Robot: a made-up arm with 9 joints.
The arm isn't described. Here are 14 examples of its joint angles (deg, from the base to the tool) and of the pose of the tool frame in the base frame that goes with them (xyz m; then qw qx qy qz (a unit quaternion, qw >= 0)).
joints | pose
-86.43 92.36 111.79 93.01 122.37 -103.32 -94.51 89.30 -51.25 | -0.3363 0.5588 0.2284 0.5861 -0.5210 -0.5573 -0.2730
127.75 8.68 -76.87 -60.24 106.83 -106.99 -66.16 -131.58 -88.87 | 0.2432 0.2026 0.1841 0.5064 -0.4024 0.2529 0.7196
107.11 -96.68 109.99 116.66 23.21 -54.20 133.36 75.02 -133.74 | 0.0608 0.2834 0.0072 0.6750 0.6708 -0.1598 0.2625
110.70 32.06 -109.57 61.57 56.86 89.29 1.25 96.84 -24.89 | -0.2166 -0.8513 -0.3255 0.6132 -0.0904 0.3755 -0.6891
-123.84 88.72 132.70 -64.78 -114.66 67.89 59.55 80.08 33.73 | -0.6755 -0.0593 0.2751 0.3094 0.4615 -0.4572 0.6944
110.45 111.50 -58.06 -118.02 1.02 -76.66 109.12 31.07 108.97 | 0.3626 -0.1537 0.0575 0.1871 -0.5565 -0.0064 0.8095
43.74 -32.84 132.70 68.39 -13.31 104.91 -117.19 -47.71 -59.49 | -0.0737 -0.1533 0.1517 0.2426 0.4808 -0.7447 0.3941
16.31 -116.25 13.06 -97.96 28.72 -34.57 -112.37 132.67 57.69 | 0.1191 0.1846 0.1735 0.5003 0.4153 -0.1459 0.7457
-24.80 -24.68 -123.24 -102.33 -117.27 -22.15 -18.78 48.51 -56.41 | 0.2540 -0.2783 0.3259 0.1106 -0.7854 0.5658 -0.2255
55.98 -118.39 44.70 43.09 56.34 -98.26 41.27 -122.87 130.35 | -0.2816 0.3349 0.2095 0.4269 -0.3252 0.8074 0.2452
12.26 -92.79 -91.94 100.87 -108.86 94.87 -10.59 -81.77 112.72 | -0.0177 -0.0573 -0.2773 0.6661 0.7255 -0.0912 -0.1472
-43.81 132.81 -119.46 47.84 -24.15 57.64 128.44 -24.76 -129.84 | -0.2366 0.0987 0.7197 0.5383 -0.6063 0.1947 -0.5520
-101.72 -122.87 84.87 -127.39 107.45 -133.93 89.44 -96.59 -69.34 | -0.2278 0.6000 -0.1232 0.6115 0.7247 0.0621 0.3115
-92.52 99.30 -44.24 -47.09 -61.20 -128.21 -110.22 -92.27 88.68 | -0.0293 0.2089 0.2763 0.7879 -0.0586 -0.5003 -0.3543
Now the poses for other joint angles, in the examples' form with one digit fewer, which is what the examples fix.
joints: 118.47 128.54 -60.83 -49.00 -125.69 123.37 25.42 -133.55 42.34
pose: -0.231 0.111 0.528 0.423 -0.179 -0.887 -0.035
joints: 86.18 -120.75 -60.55 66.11 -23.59 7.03 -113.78 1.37 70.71
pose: 0.262 0.113 0.043 0.020 0.733 -0.009 0.680
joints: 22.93 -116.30 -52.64 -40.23 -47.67 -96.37 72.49 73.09 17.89
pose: -0.021 0.311 -0.279 0.606 0.454 0.528 -0.385
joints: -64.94 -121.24 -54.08 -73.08 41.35 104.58 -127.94 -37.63 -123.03
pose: -0.149 0.371 0.315 0.487 -0.786 -0.193 -0.327
